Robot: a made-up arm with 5 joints.
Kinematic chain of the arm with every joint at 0, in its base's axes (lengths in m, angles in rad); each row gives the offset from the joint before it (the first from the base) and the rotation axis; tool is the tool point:
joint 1: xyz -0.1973 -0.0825 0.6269 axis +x
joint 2: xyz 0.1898 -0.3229 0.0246 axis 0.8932 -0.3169 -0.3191
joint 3: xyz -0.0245 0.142 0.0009 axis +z
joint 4: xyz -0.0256 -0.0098 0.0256 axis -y
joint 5: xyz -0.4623 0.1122 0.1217 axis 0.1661 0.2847 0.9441
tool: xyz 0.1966 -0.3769 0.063
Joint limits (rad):
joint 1: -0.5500..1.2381
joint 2: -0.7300..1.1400
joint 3: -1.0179..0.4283
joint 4: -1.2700..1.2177
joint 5: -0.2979..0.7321
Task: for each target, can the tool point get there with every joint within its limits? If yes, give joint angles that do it. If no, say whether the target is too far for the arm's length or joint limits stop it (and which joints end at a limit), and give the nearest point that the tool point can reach.
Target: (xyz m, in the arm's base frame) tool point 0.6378 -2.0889 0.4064
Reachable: no: too far | nearest point 0.0108 -0.8635 0.5411 | short by 1.383 m
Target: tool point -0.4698 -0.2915 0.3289
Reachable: yes | joints 0.8656 -0.2543 -0.4002 0.9549 -0.0614
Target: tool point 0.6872 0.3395 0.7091
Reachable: no: joint limits stop it (at a limit: joint 1, joint 2, joint 3, joint 4, joint 5) | nearest point 0.2442 0.0370 1.0160 | short by 0.618 m
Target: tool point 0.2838 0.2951 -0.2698
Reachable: no: joint limits stop it (at a limit: joint 1, joint 3, joint 4, joint 5) | nearest point -0.2212 0.0820 0.0655 | short by 0.643 m
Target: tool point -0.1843 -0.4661 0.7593
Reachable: yes | joints -0.0822 -0.4227 0.2050 0.7945 0.4297
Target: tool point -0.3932 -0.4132 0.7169
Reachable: yes | joints 0.6082 -0.0868 -0.6853 -0.1205 0.0402
